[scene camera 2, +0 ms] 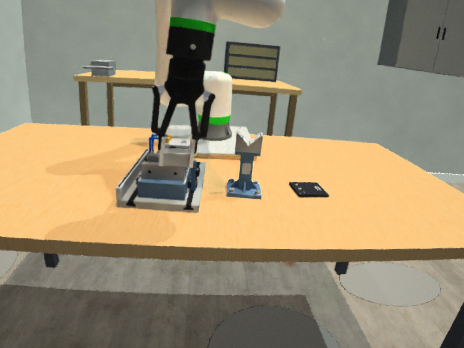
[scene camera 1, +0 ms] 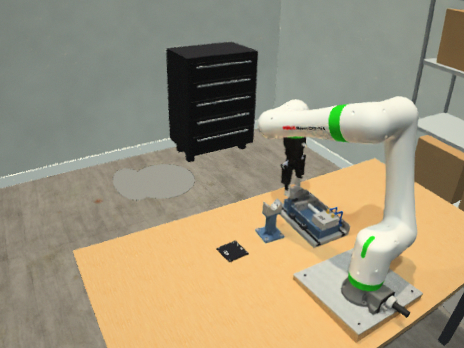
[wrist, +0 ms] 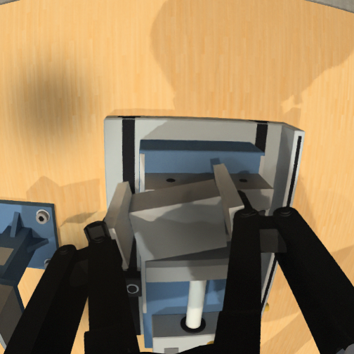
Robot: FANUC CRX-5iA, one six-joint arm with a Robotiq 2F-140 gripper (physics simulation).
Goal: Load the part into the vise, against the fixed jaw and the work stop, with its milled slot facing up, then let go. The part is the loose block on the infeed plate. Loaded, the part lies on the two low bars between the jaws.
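Frame: origin at the arm's base, x down, y back, z left, level; millimetres.
Seen in the pictures: gripper, fingertip midpoint: [scene camera 2: 175, 165] [scene camera 1: 292, 192]; arm's base, link origin: [scene camera 2: 213, 135] [scene camera 1: 361, 292].
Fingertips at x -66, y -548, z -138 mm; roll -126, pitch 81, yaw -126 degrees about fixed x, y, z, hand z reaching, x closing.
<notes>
Pixels of each thing's top centre, then the offset from my fingertips to it.
- grey block, top centre: [scene camera 2: 175, 150] [scene camera 1: 295, 188] dy +17, dx -30, dz -1 mm
- vise, top centre: [scene camera 2: 168, 149] [scene camera 1: 313, 203] dy +114, dx +0, dz -22 mm
- small black plate, top centre: [scene camera 2: 308, 188] [scene camera 1: 232, 250] dy +90, dx +91, dz +373 mm
The grey block [scene camera 1: 298, 193] [scene camera 2: 175, 159] [wrist: 180, 230] is in the vise [scene camera 1: 327, 232] [scene camera 2: 160, 204] [wrist: 114, 150], between the fixed jaw [wrist: 205, 183] with its two holes and the moving jaw [wrist: 185, 270] on the rod. It is askew to the jaws and looks tilted, with two plain faces showing in the wrist view. No milled slot shows. My gripper [scene camera 1: 293, 190] [scene camera 2: 176, 154] [wrist: 173, 190] points down and is shut on the block, one pad against each end. The low bars and the block's underside are hidden.
A blue stand with a grey V-shaped top [scene camera 1: 270, 220] [scene camera 2: 246, 167] is beside the vise; its blue foot [wrist: 40, 235] shows at left in the wrist view. A small black plate [scene camera 1: 232, 250] [scene camera 2: 308, 189] lies farther along the table. Blue hoses [scene camera 1: 336, 214] rise at the vise's rear.
</notes>
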